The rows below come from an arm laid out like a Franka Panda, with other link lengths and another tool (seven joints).
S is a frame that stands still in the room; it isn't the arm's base.
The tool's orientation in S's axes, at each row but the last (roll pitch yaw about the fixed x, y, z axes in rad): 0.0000, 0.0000, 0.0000; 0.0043, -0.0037, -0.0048; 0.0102, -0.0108, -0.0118; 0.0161, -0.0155, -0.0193; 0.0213, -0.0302, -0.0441; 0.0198, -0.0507, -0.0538
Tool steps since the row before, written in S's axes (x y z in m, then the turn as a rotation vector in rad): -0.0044, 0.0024, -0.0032, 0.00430, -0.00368, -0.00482; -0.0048, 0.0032, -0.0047, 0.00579, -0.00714, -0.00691; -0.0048, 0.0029, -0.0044, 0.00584, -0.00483, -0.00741; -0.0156, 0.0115, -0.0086, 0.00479, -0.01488, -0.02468; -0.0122, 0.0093, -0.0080, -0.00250, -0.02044, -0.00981; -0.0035, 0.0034, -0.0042, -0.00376, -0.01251, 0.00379
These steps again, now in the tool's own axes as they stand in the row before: -0.0044, 0.0024, -0.0032, 0.00430, -0.00368, -0.00482; -0.0048, 0.0032, -0.0047, 0.00580, -0.00714, -0.00690; -0.0049, 0.0028, -0.0044, 0.00582, -0.00484, -0.00742; -0.0160, 0.0111, -0.0085, 0.00469, -0.01518, -0.02451; -0.0128, 0.0086, -0.0078, -0.00189, -0.02073, -0.00932; -0.0039, 0.0031, -0.0041, -0.00289, -0.01261, 0.00419
